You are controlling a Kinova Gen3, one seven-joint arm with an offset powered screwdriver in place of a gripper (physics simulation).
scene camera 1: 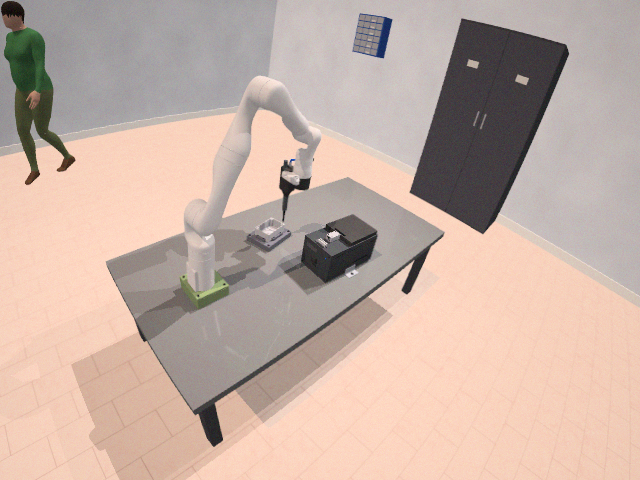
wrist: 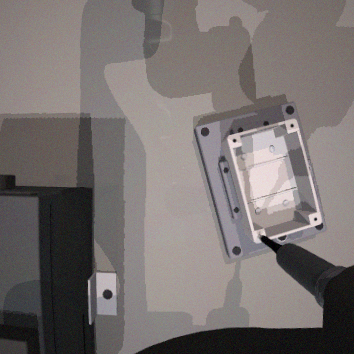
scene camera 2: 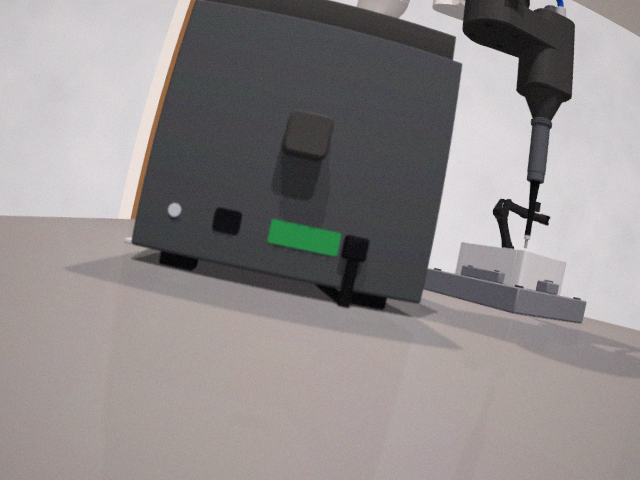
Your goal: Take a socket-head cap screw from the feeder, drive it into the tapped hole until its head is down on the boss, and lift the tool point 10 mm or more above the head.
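Note:
My screwdriver [scene camera 1: 283, 220] [scene camera 2: 527, 237] [wrist: 263, 237] points down over a corner boss of the pale open-topped housing [scene camera 1: 261, 236] [scene camera 2: 541, 267] [wrist: 245, 200]. In scene camera 2 a small light-coloured screw [scene camera 2: 526, 242] hangs upright on the bit, its lower end at or just above the housing's top edge. In the wrist view the bit covers the near-left corner boss, so its hole is hidden. The other corner bosses show dark holes. The dark screw feeder [scene camera 1: 338, 255] [scene camera 2: 232, 103] [wrist: 70, 250] stands apart from the housing.
The housing sits on a grey fixture plate [scene camera 1: 268, 245] [scene camera 2: 547, 304] [wrist: 210, 175] with dark bolts. A small metal bracket [scene camera 1: 351, 273] [wrist: 106, 285] is beside the feeder. A black jointed arm [scene camera 2: 502, 222] rises behind the housing. A person [scene camera 1: 25, 62] is beyond the table [scene camera 1: 232, 346].

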